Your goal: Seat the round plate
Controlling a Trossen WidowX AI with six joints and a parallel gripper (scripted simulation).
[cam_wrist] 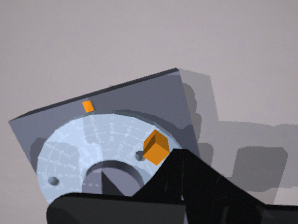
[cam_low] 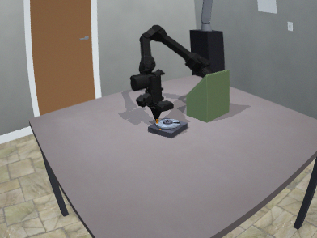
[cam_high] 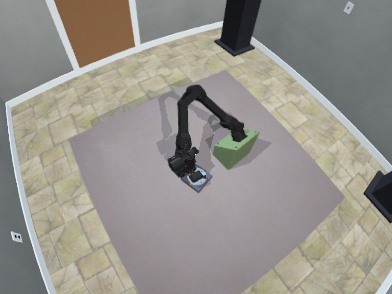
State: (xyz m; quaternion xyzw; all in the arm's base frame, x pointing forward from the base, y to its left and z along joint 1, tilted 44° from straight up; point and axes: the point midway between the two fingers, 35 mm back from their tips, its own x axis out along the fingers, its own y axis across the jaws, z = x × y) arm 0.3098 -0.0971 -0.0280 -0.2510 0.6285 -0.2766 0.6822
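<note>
My gripper is now 30 mm past the pale round plate, 40 mm to the right of it and 40 mm above it.
</note>
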